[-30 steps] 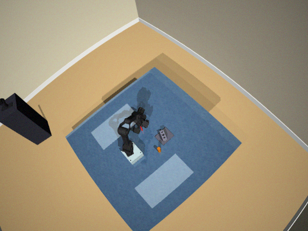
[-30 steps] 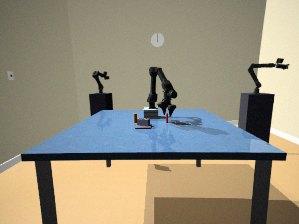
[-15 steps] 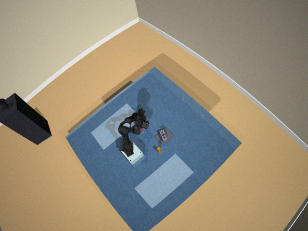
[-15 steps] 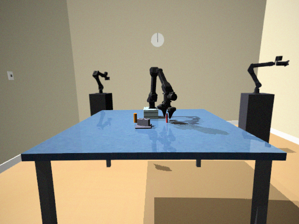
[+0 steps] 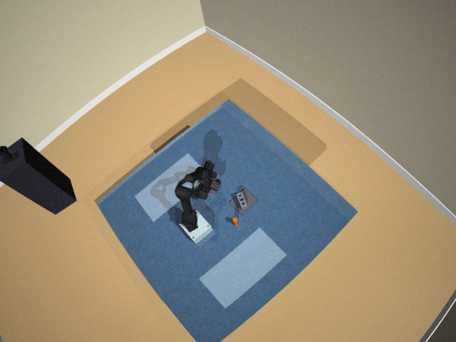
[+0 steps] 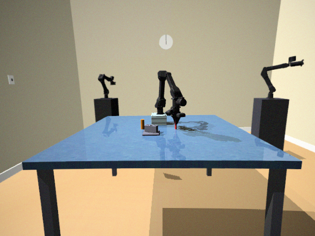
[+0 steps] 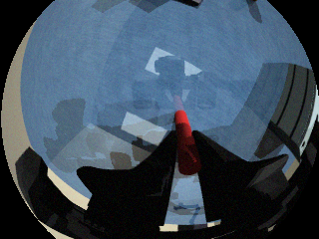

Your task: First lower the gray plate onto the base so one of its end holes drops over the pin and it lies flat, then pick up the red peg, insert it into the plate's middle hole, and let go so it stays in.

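Right now the gray plate is 180 mm to the right of my gripper tip, 130 mm ahead of it and 10 mm above it. From my gripper tip the other things lie so: red peg: right at my gripper tip; then orange cylinder: 270 mm to the right, 30 mm ahead; then base: 160 mm to the right, 140 mm ahead, 30 mm below.
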